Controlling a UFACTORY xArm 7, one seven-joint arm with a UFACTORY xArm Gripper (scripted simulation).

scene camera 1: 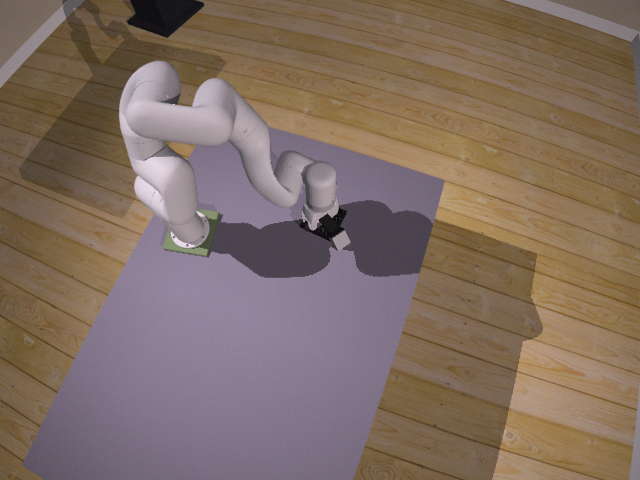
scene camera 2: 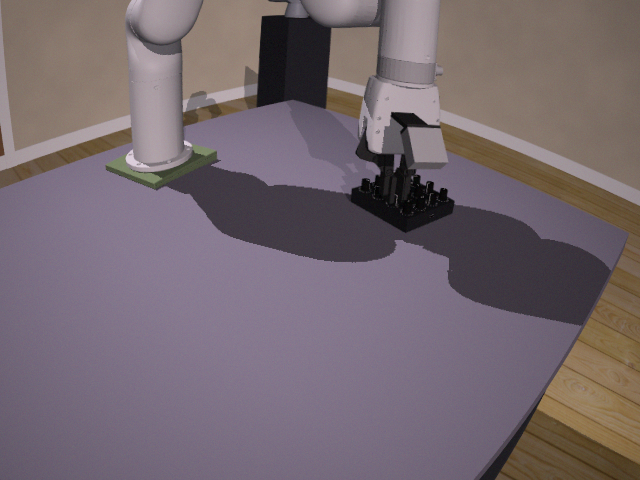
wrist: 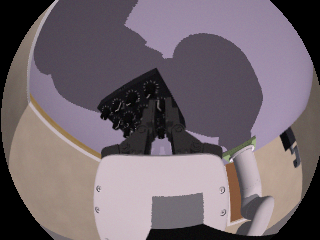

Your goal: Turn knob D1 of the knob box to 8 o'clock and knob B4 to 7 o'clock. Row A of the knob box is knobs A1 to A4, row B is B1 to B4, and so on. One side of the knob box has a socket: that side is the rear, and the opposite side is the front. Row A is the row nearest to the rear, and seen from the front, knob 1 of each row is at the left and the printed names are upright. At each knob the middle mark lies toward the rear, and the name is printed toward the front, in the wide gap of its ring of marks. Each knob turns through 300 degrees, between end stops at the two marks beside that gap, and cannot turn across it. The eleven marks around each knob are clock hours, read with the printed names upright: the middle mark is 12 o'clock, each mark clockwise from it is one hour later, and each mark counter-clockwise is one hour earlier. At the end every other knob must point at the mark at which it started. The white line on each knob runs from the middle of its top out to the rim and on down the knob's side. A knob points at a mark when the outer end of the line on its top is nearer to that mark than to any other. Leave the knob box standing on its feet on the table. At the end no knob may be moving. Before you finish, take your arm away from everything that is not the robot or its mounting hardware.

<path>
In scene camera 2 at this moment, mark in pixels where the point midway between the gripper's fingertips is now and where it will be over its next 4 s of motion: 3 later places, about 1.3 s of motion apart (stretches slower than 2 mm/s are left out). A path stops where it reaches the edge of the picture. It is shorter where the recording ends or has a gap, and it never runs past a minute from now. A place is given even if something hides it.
My gripper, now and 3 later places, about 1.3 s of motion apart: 393, 199; 395, 174; 396, 164; 396, 168
</path>
